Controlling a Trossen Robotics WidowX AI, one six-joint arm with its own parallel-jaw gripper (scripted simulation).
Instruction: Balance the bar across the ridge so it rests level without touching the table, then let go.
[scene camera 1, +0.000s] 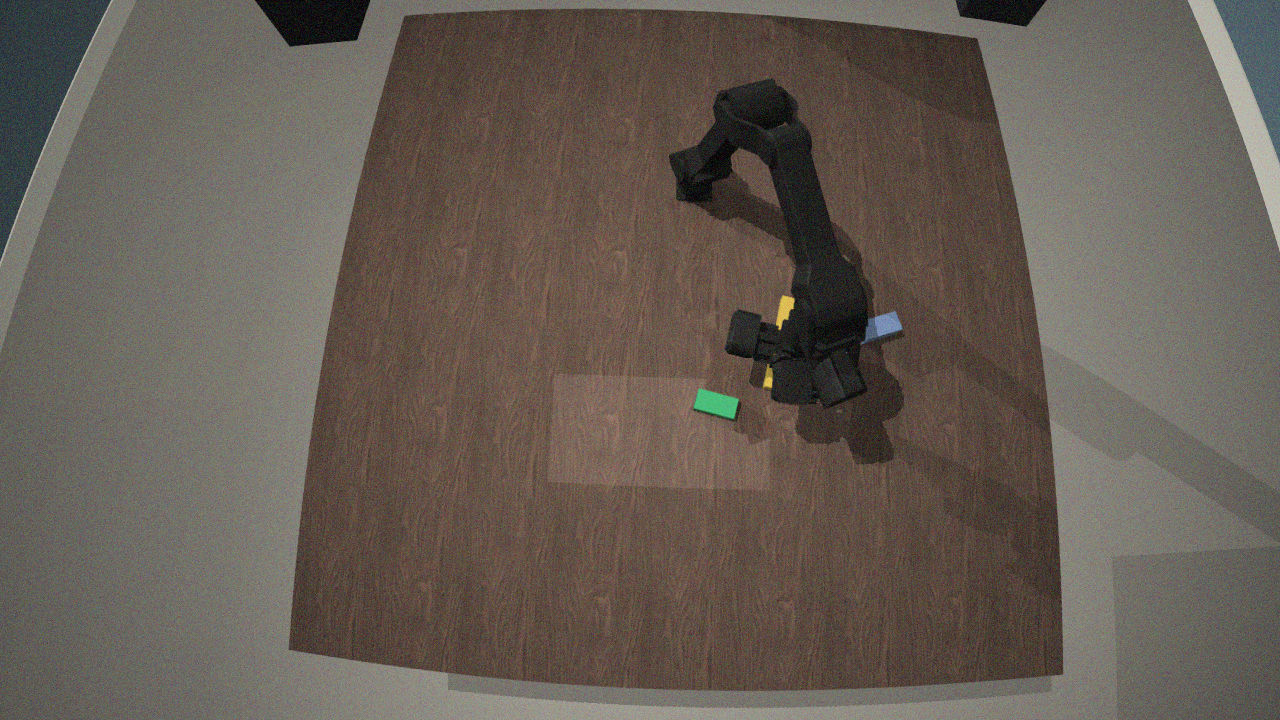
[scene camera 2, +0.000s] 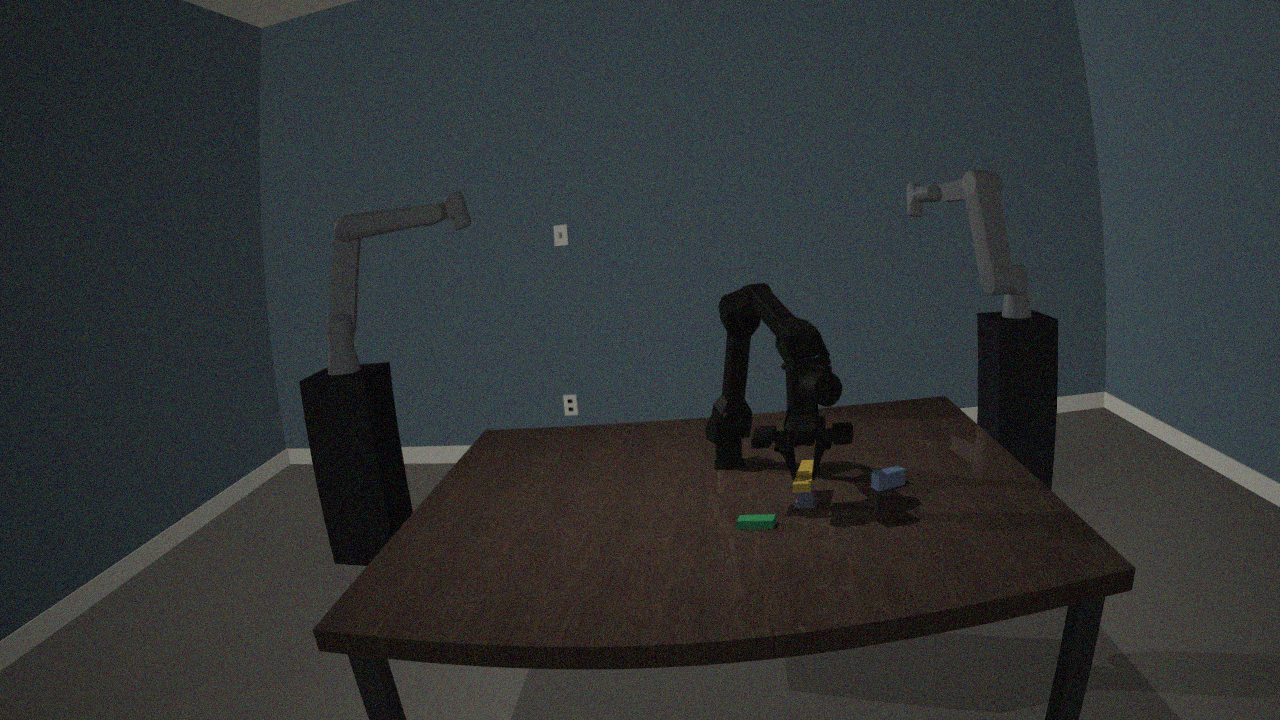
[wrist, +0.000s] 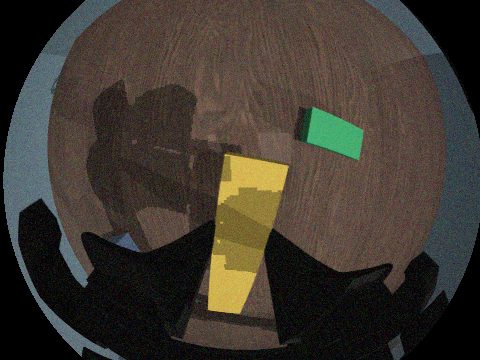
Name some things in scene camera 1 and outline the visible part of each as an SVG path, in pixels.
My gripper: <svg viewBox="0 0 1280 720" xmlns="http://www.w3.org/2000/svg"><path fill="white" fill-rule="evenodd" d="M860 344L850 347L857 366L861 348ZM733 312L726 339L725 349L727 354L743 358L753 357L755 361L769 364L769 368L772 368L773 373L771 397L775 401L801 405L816 404L819 394L807 370L807 358L802 350L794 347L788 340L786 331L788 320L784 319L782 328L779 329L779 326L761 322L761 315L749 313L741 309Z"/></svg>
A green block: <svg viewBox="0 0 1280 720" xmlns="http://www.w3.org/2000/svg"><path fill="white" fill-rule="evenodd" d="M699 388L693 410L724 419L734 419L739 399Z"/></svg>
